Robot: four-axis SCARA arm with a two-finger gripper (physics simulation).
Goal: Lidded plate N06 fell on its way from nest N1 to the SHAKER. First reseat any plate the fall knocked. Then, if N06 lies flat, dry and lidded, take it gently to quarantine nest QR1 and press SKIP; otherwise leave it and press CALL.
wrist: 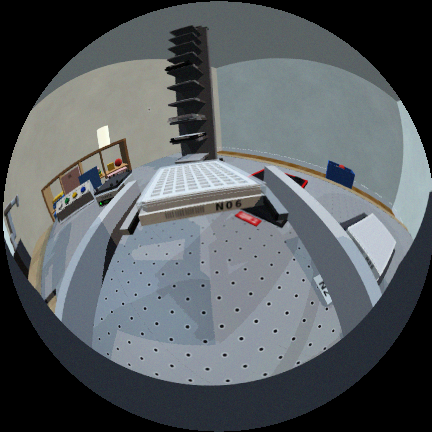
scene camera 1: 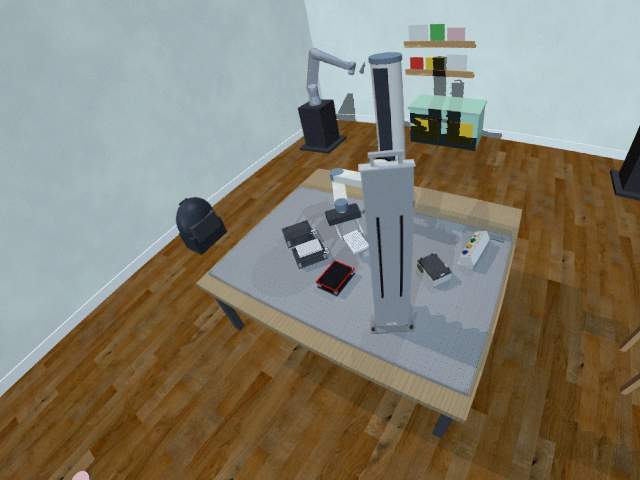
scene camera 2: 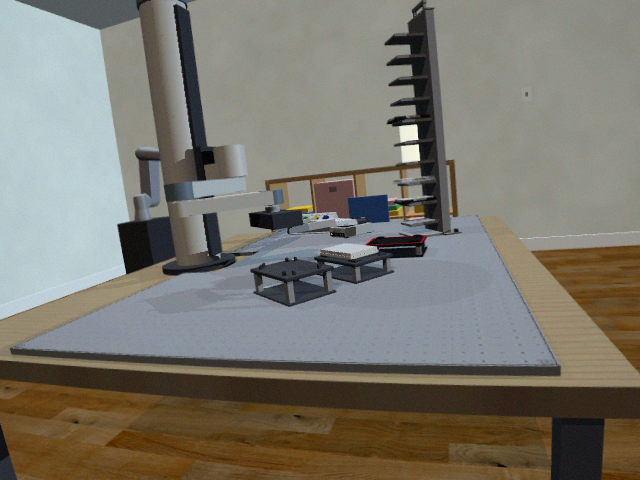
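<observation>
My gripper is shut on plate N06, a white well plate held level between the fingertips, above the table. A clear layer like a lid covers its top. In scene camera 2, the fingers are partly lost against the background. The quarantine nest QR1 has a red rim and a black top with no plate on it. Another white plate sits flat on a dark nest. The adjacent dark nest bears no plate. The button box has coloured buttons.
A tall shelf tower stands beyond QR1, with plates on some shelves. The dark-topped shaker stands between the tower and button box. A blue box stands beyond the table. An N2 label lies near my right finger.
</observation>
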